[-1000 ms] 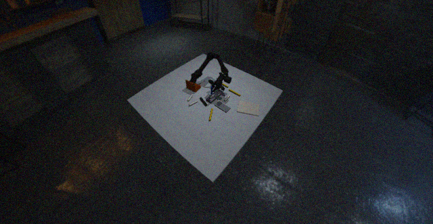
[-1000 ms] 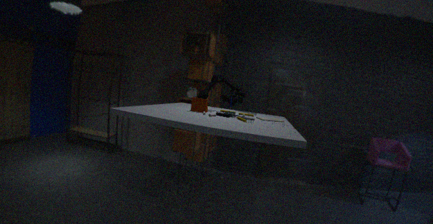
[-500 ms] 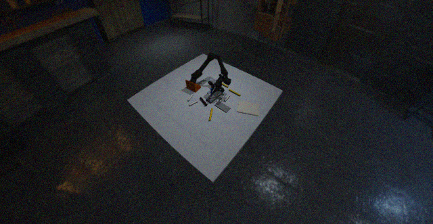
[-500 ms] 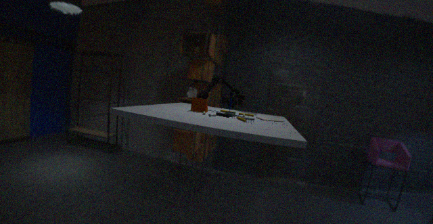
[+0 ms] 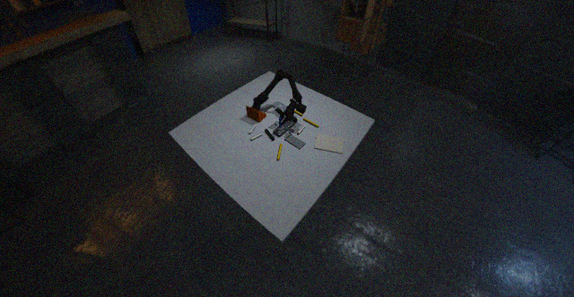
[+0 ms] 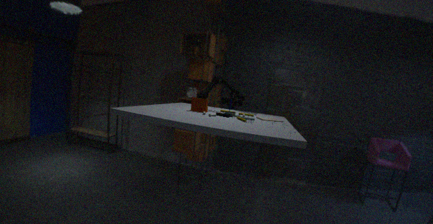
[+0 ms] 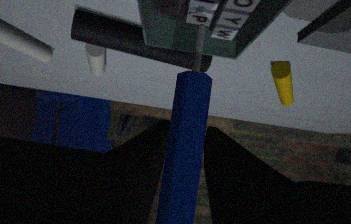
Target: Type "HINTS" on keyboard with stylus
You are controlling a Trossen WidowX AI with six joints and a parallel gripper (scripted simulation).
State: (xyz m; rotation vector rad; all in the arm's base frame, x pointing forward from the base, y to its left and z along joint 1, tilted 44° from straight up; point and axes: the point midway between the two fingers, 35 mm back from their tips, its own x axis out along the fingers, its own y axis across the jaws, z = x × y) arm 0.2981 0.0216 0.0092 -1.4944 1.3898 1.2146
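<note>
The dark stick is 4 cm behind my gripper tip, 8 cm to the right of it and 7 cm below it. The rest, counted from my gripper tip: grey slab (15 cm ahead, 8 cm below); grey stylus tip (5 cm below); blue stylus (1 cm below).
</note>
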